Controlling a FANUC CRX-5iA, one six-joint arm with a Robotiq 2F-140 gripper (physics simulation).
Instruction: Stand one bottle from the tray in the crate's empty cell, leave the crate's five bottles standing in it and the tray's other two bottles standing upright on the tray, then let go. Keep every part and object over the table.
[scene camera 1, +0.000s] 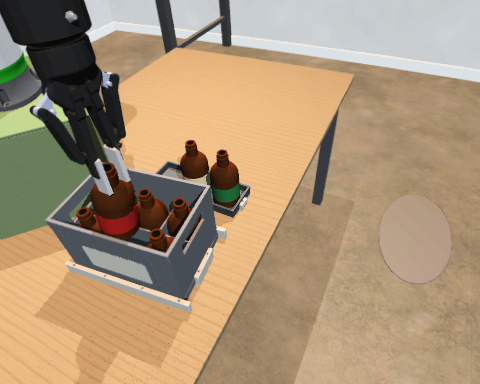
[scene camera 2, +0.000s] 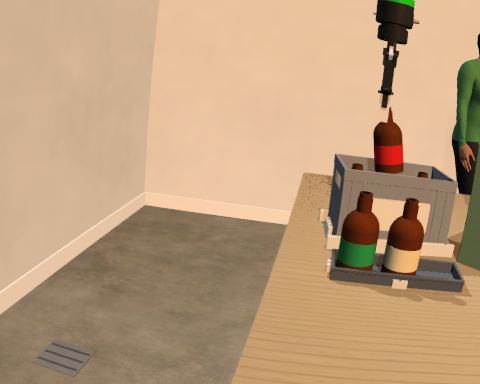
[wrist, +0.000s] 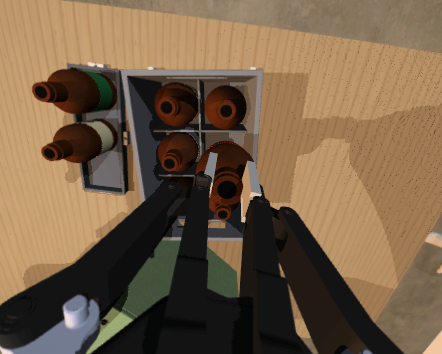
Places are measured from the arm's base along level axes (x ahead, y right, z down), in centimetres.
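Pixels of known places: gripper, fingertip midpoint: (scene camera 1: 115, 185) (scene camera 2: 381, 120) (wrist: 229, 169); arm's base at its link origin: (scene camera 1: 12, 92).
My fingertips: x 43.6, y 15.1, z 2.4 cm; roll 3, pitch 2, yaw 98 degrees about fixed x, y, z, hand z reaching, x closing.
Ahead of a thing's pixels: the offset from my fingertips to its top centre.
My gripper (scene camera 1: 111, 172) (wrist: 229, 169) is shut on the neck of the red-labelled bottle @(dx -2.0, dy -0.1, dz -3.7 cm) (scene camera 1: 117, 221) (scene camera 2: 388, 155) (wrist: 226, 154). The bottle hangs roughly upright over the middle cell of the right column in the wrist view, higher than the crate's bottles; its red label shows above the rim in scene camera 2. Its base is hidden in scene camera 1 and the wrist view. The grey crate @(dx -4.0, dy -4.5, dz +10.0 cm) (scene camera 1: 167, 277) (scene camera 2: 442, 212) (wrist: 259, 100) holds several brown bottles, one mostly hidden by a finger. A green-labelled bottle @(dx +5.2, dy -27.4, dz +11.5 cm) (scene camera 1: 226, 192) (scene camera 2: 357, 254) (wrist: 102, 91) and a cream-labelled bottle @(dx -4.0, dy -28.2, dz +11.5 cm) (scene camera 1: 194, 164) (scene camera 2: 402, 260) (wrist: 101, 136) stand upright on the tray (scene camera 1: 227, 211) (scene camera 2: 360, 276) (wrist: 105, 180).
White strips (scene camera 1: 142, 289) (scene camera 2: 440, 250) lie along the crate's base. The tray stands close beside the crate. The wooden table's long edge (scene camera 1: 250, 275) runs near the crate and tray. A green pedestal (scene camera 1: 35, 185) stands by the arm. A person (scene camera 2: 470, 110) stands beyond the table.
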